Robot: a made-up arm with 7 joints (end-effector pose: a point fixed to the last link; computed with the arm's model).
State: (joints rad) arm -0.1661 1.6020 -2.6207 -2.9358 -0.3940 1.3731 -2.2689
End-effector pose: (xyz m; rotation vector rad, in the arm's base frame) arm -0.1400 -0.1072 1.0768 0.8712 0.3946 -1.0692
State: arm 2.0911 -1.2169 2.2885 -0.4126 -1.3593 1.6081 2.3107
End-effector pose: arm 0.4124 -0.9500 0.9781 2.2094 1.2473 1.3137
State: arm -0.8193 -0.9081 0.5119 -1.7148 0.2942 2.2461 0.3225
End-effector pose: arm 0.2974 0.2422 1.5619 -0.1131 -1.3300 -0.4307
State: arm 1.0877 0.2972 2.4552 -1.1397 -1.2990 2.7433 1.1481
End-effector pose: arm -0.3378 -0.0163 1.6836 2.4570 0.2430 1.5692
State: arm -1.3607 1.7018 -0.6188 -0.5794 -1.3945 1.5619 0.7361
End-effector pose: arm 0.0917 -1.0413 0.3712 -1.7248 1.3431 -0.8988
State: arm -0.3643 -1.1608 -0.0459 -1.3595 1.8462 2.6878 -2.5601
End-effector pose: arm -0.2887 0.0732 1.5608 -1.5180 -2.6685 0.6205
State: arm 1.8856 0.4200 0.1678 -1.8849 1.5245 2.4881 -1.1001
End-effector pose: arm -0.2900 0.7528 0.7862 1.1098 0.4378 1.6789
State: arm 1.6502 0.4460 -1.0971 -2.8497 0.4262 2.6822 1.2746
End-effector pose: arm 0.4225 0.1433 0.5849 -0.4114 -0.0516 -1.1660
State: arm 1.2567 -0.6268 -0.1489 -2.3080 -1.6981 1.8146 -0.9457
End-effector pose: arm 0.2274 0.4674 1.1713 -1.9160 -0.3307 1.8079
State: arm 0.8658 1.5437 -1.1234 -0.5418 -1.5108 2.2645 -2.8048
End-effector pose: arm 0.8616 0.6903 0.6408 0.9100 -2.0040 -0.5473
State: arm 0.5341 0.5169 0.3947 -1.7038 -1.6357 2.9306 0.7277
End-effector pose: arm 0.5040 0.7178 0.8818 -0.0253 -1.0437 1.4365
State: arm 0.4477 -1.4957 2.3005 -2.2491 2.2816 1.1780 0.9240
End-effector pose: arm -0.2862 0.4199 0.2503 -0.7474 0.7028 0.2330
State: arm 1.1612 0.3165 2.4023 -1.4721 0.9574 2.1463 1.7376
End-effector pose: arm -0.5625 -0.0063 1.4810 -0.7332 1.3983 1.2719
